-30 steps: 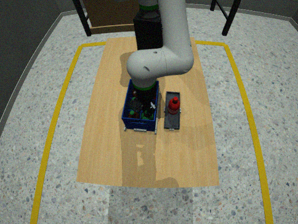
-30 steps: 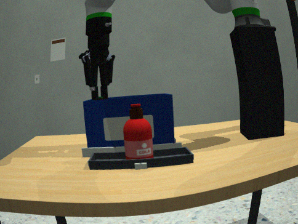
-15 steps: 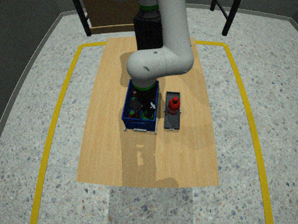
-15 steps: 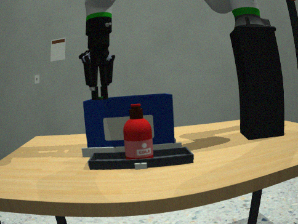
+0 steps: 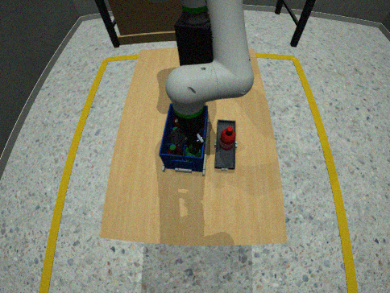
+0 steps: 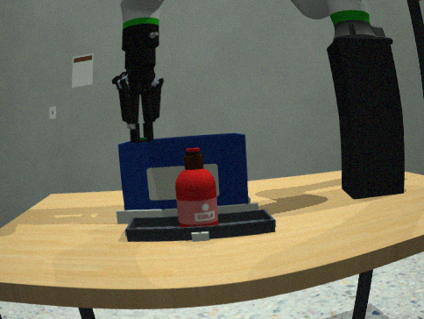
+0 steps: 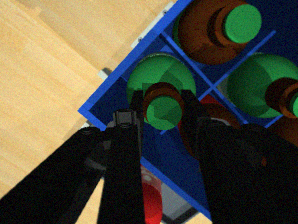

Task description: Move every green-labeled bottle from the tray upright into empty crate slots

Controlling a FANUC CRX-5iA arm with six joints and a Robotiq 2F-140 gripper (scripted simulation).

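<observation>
My gripper is now 9 cm past the blue crate, 2 cm to the left of it and 10 cm above it. Round my hand: red cola bottle 7 cm behind, 18 cm to the left, 10 cm below; then tray 7 cm behind, 17 cm to the left, 17 cm below.
</observation>
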